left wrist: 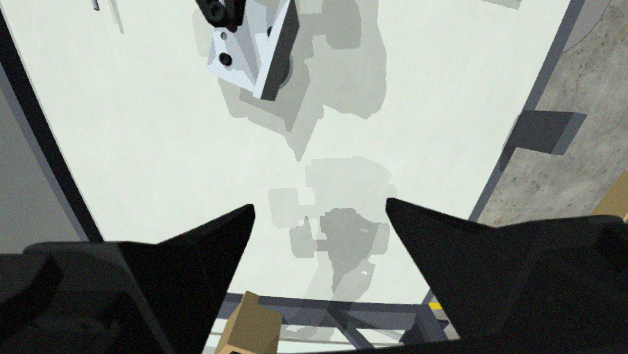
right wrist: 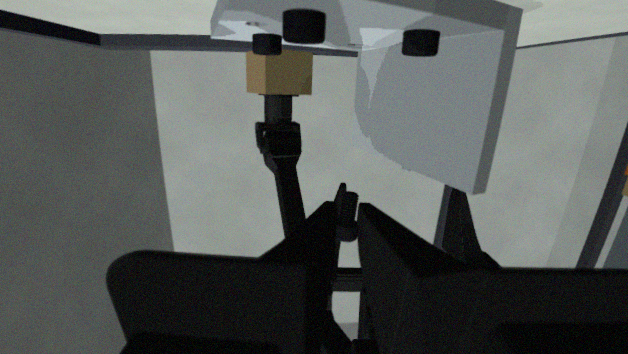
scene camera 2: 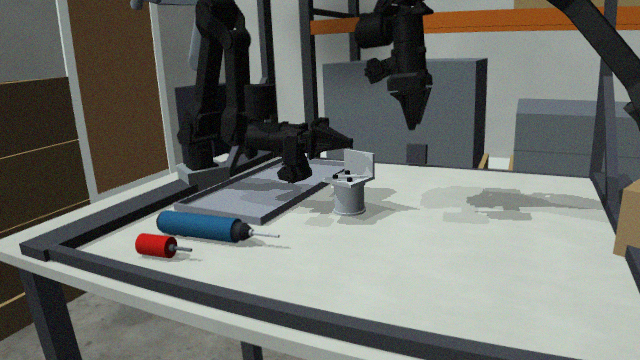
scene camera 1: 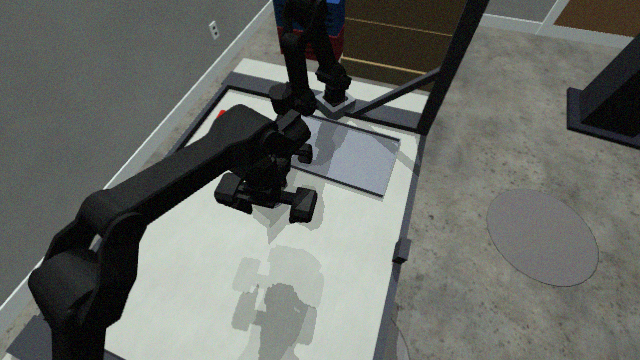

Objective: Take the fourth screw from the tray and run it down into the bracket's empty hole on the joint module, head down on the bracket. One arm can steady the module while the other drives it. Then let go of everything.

Observation:
In view: the left gripper [scene camera 2: 414, 126], the right gripper [scene camera 2: 351, 143], a bracket [scene camera 2: 361, 165], a blue driver [scene camera 2: 226, 229], a red driver [scene camera 2: 147, 244], a joint module [scene camera 2: 348, 201] and a tray [scene camera 1: 363, 159].
The bracket shows as well in the right wrist view [right wrist: 440, 116]. The left gripper is seen too in the left wrist view [left wrist: 320, 207], in the right wrist view [right wrist: 401, 184] and in scene camera 1 [scene camera 1: 271, 217]. The right gripper also shows in the right wrist view [right wrist: 346, 212]. The right wrist view misses the blue driver: it is out of frame. The left wrist view misses the red driver: it is out of frame.

